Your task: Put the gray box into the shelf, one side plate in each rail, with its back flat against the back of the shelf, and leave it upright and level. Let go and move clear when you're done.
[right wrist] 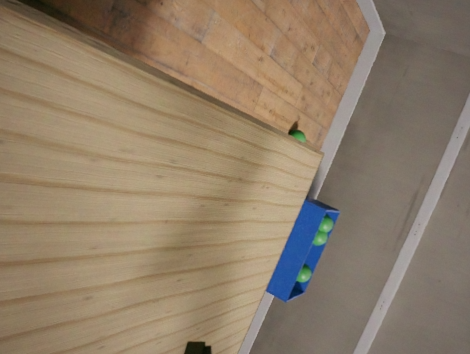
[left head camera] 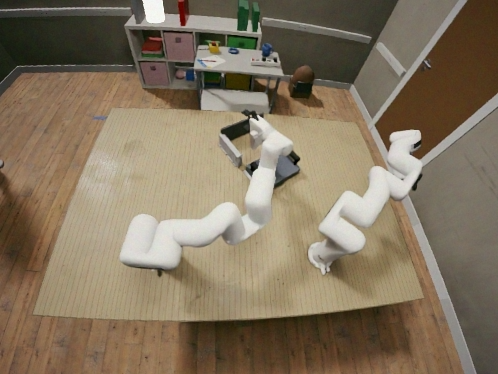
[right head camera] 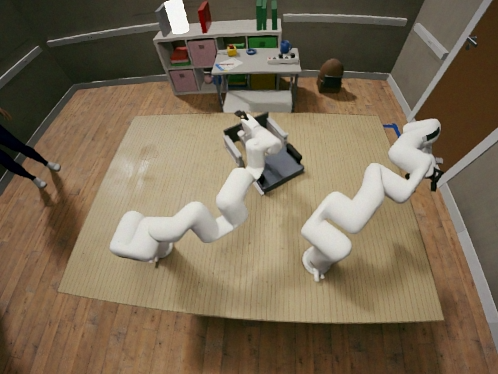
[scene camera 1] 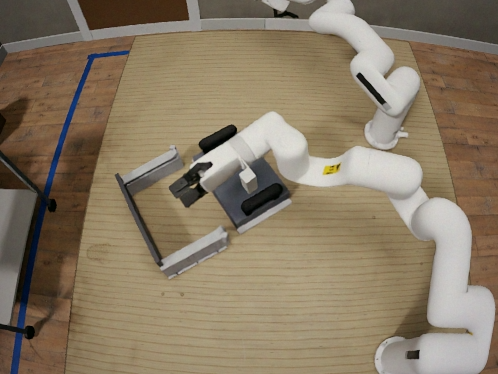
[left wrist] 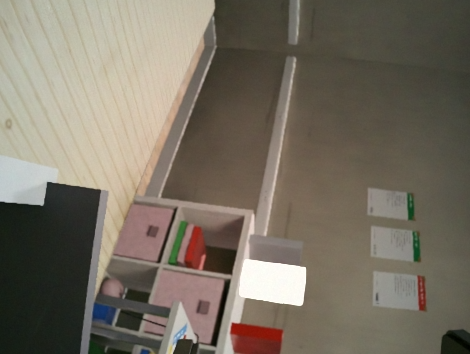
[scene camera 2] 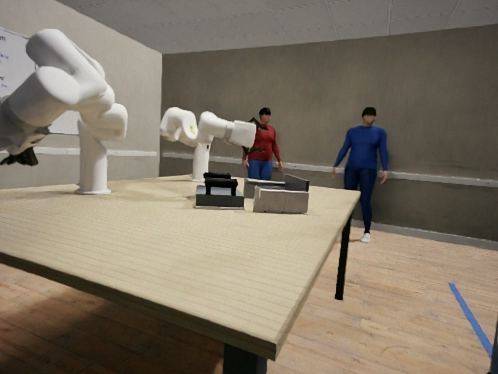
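Where they show: left gripper, fingertip midpoint: (left head camera: 244, 118) (right head camera: 239, 119) (scene camera 1: 177, 198) (scene camera 2: 266, 140); right gripper, fingertip midpoint: (right head camera: 422, 191) (scene camera 1: 303, 7); left arm's base, origin of the base link: (right head camera: 161, 245) (scene camera 1: 394, 358) (scene camera 2: 199, 181); right arm's base, origin of the base link: (left head camera: 320, 255) (right head camera: 316, 260) (scene camera 1: 381, 134) (scene camera 2: 93, 192).
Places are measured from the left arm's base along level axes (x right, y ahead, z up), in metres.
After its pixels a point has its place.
Observation:
The gray box (left head camera: 285, 171) @[z 0.051, x 0.594, y 0.443 m] (right head camera: 282, 168) @[z 0.050, x 0.571, y 0.457 m] (scene camera 1: 270, 175) @[z 0.050, x 0.531, y 0.379 m] (scene camera 2: 220, 201) @[z 0.027, x 0.637, y 0.545 m] sits level on the table with two black handles on top. It is outside the shelf's open front, with a small gap to the rails. The shelf has two light gray rails (left head camera: 230, 150) @[z 0.071, x 0.287, y 0.546 m] (right head camera: 233, 149) @[z 0.081, x 0.296, y 0.550 m] (scene camera 1: 195, 252) @[z 0.081, x 0.276, y 0.566 m] (scene camera 2: 281, 200) @[z 0.047, x 0.541, y 0.748 m] and a dark back (scene camera 1: 142, 222) @[z 0.085, x 0.348, y 0.725 m] (left wrist: 45, 265) @[z 0.090, x 0.279, y 0.680 m]. My left gripper (left head camera: 250, 116) @[z 0.270, x 0.343, y 0.586 m] (right head camera: 242, 116) @[z 0.270, x 0.343, y 0.586 m] (scene camera 1: 187, 192) @[z 0.270, x 0.343, y 0.586 m] (scene camera 2: 265, 139) @[z 0.270, x 0.343, y 0.586 m] (left wrist: 320, 345) @[z 0.270, x 0.343, y 0.586 m] is open and empty, high above the space between the rails. My right gripper (right head camera: 422, 177) (scene camera 1: 281, 14) (scene camera 2: 22, 157) looks open and empty, far from the box, beyond the table's side edge.
The left forearm (scene camera 1: 290, 150) @[z 0.370, x 0.417, y 0.344 m] passes above the box and hides part of it in the head views. A small white desk (left head camera: 235, 62) (right head camera: 255, 62) and a cubby unit (left head camera: 195, 22) (right head camera: 220, 27) stand beyond the table (left head camera: 125, 190) @[z 0.000, x -0.245, y 0.298 m] (scene camera 1: 300, 300) @[z 0.000, x 0.175, y 0.280 m]. A blue bin (right wrist: 290, 250) with green balls shows past the table edge.

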